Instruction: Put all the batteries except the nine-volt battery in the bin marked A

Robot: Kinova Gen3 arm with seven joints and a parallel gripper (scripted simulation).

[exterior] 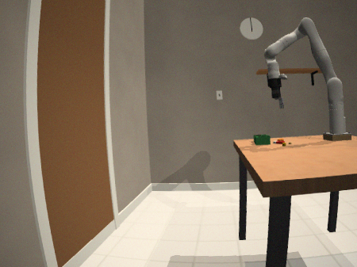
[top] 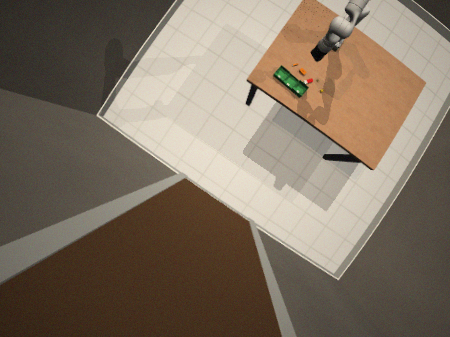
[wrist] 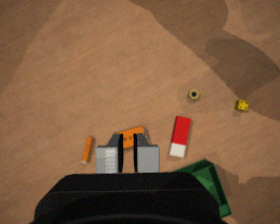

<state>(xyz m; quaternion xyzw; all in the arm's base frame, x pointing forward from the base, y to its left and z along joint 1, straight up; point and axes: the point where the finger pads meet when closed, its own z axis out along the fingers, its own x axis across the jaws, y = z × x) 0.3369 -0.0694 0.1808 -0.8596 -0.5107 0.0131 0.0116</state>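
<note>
Now: hand 13 cm short of the green bin strip, 4 cm to the left of it and 20 cm above it. Round my hand: orange nine-volt battery: 1 cm ahead, 21 cm below; orange cylindrical battery: 1 cm behind, 8 cm to the right, 21 cm below; red thing: 5 cm ahead, 6 cm to the left, 21 cm below.
</note>
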